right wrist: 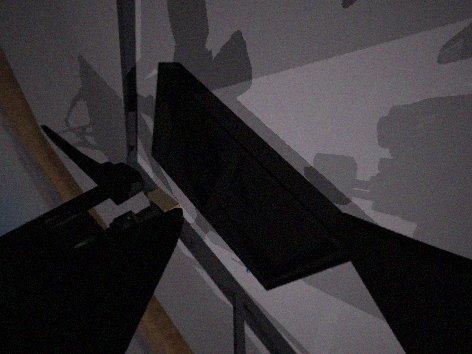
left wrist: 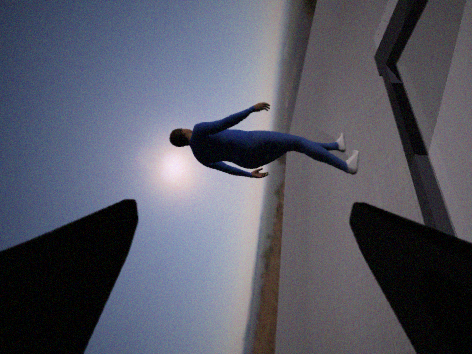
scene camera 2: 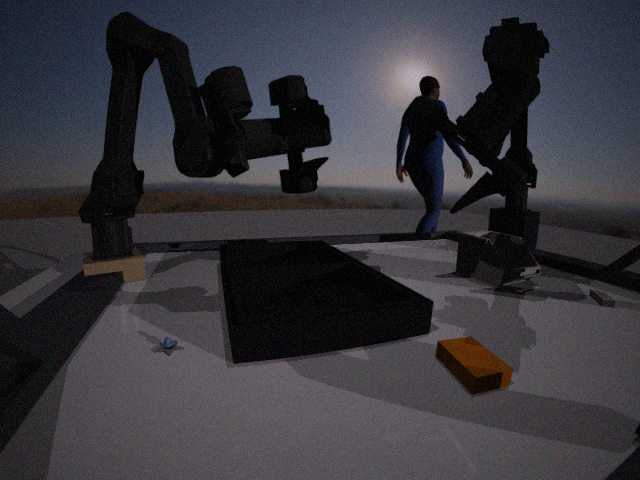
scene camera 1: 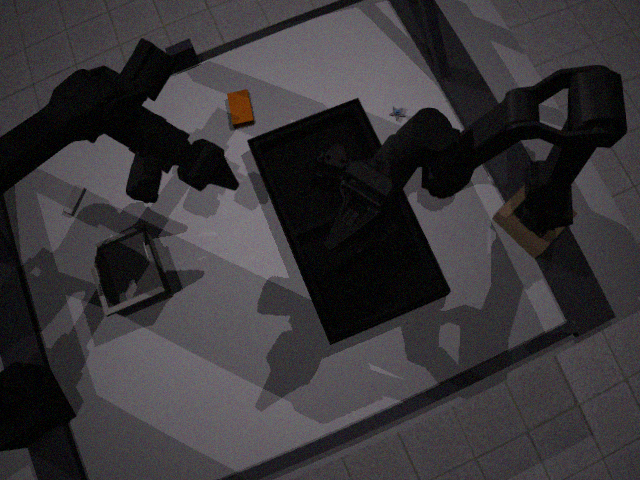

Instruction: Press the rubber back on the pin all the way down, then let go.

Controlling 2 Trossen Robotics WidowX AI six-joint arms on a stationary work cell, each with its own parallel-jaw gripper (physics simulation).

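Places are measured from the left arm's base along level axes (x left, y back, z up), in metres.
Pixels of known places: left gripper, fingertip midpoint: (left wrist: 246, 211) (scene camera 1: 323, 261); right gripper, fingertip midpoint: (right wrist: 258, 217) (scene camera 2: 427, 190) (scene camera 1: 222, 179); left arm's base, link origin: (scene camera 2: 112, 254) (scene camera 1: 538, 212); right arm's base, link origin: (scene camera 2: 515, 210) (scene camera 1: 4, 406).
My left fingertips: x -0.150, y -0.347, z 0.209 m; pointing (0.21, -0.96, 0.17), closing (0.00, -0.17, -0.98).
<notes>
Ahead of a thing's pixels: the offset from my left fingertips to its top centre. "spot": to the spot under its first point.
A small grey star-shaped pin @[dx -0.154, dy +0.324, dz -0.238 m] (scene camera 1: 393, 116) (scene camera 2: 161, 349) lies flat on the table beside the black tray. A small blue rubber back @[spot: dx -0.154, dy +0.320, dz -0.237 m] (scene camera 1: 397, 111) (scene camera 2: 167, 341) sits on top of it; how far down it sits is too small to tell. A blue speck beside the tray in the right wrist view (right wrist: 248, 270) may be this back. My left gripper (left wrist: 246, 211) is open and empty, high above the black tray and away from the pin. My right gripper (right wrist: 258, 217) is open and empty, raised on the other side of the tray, far from the pin.
The large black tray @[dx -0.075, dy +0.112, dz -0.210 m] (scene camera 1: 330, 341) (scene camera 2: 330, 338) stands mid-table. An orange block @[dx -0.358, dy +0.122, dz -0.231 m] (scene camera 1: 240, 107) (scene camera 2: 473, 356) lies near it. A grey open container @[spot: dx -0.188, dy -0.233, dz -0.172 m] (scene camera 1: 136, 302) (scene camera 2: 485, 273) and a small thin dark piece @[dx -0.443, dy -0.215, dz -0.237 m] (scene camera 1: 78, 202) (scene camera 2: 601, 297) are farther off. A person (scene camera 2: 426, 149) (left wrist: 245, 145) stands beyond the table.
</notes>
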